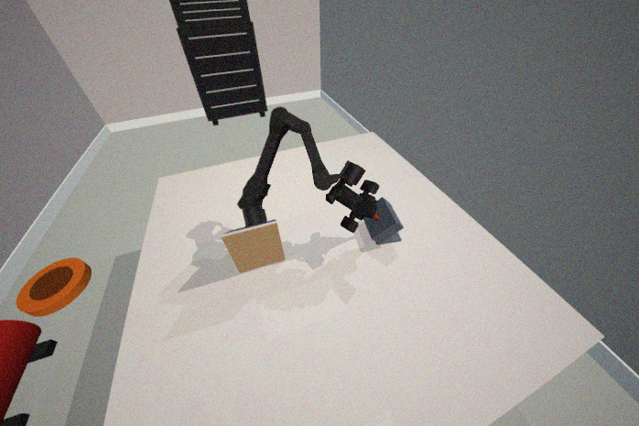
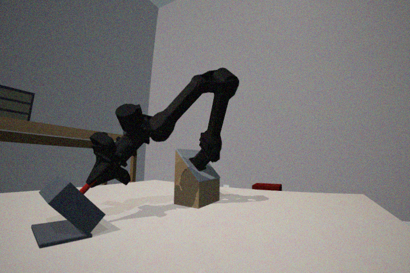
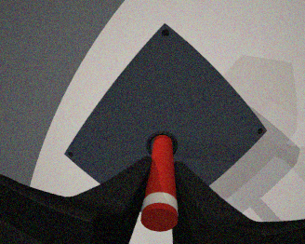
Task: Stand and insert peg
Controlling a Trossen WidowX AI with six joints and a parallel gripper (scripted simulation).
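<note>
The dark sloped panel lies 40 mm below my gripper tip, 40 mm ahead of it and 10 mm to the right of it. Also, from my gripper tip: red peg 10 mm behind, 10 mm above.
</note>
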